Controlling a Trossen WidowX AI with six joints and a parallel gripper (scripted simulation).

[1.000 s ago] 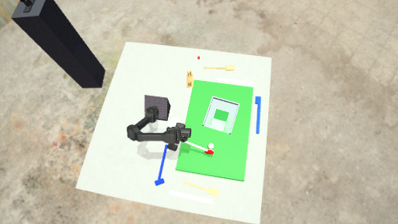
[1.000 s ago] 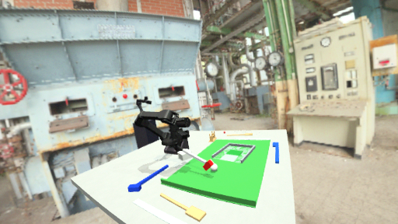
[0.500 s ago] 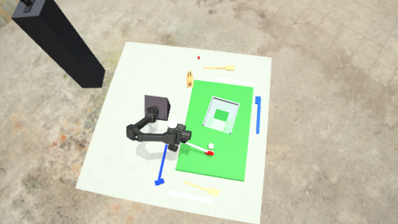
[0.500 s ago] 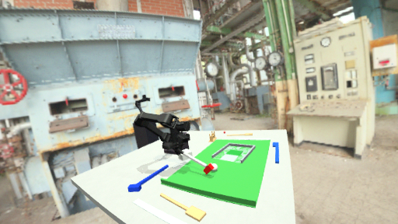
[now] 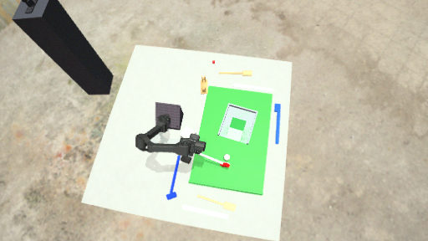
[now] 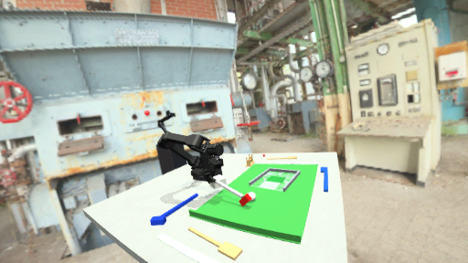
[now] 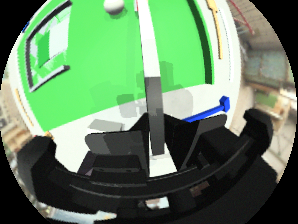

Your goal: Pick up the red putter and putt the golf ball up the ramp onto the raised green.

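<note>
Right now the white block is 40 mm behind my gripper tip, 140 mm to the left of it and 50 mm below it. Also, from my gripper tip: white golf ball: 230 mm ahead, 20 mm to the right, 50 mm below; green mat: 270 mm ahead, 130 mm to the left, 80 mm below; red putter: 110 mm ahead, 40 mm to the right, 10 mm below.
</note>
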